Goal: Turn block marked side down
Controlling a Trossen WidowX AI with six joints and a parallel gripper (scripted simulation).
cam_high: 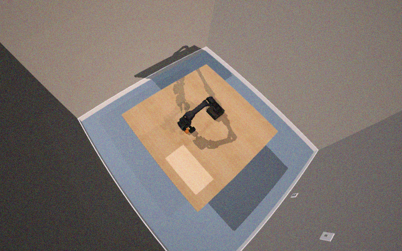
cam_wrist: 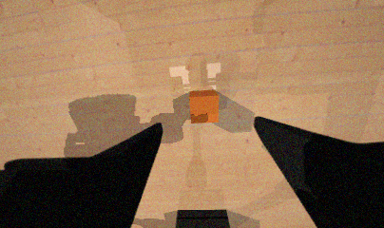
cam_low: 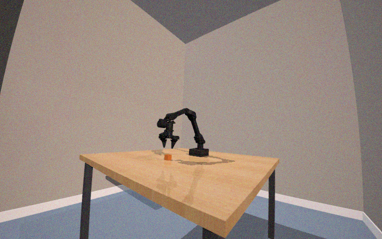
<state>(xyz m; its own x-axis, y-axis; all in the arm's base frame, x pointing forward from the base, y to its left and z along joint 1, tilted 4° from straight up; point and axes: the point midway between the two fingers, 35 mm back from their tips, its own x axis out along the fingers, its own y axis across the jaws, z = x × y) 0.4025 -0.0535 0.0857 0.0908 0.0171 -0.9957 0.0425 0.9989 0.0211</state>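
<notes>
The orange block is 7 cm below my gripper tip and 2 cm behind it.
</notes>
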